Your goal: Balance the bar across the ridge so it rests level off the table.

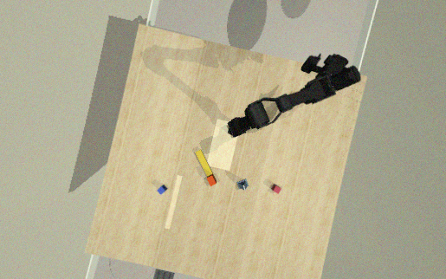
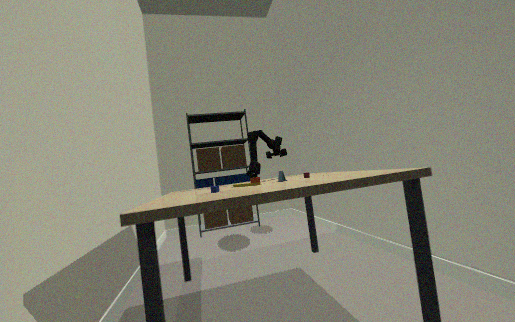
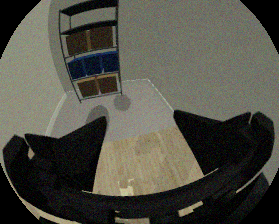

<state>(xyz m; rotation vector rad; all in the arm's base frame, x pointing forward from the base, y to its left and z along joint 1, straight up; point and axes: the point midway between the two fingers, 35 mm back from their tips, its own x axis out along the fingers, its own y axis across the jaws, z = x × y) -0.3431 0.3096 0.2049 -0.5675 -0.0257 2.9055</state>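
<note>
Now: gripper tip 64 cm short of the small red cube, 2 cm to the left of it and 18 cm above it. From my gripper tip the other things lie so: small blue cube (79 cm ahead, 63 cm to the right, 18 cm below).
</note>
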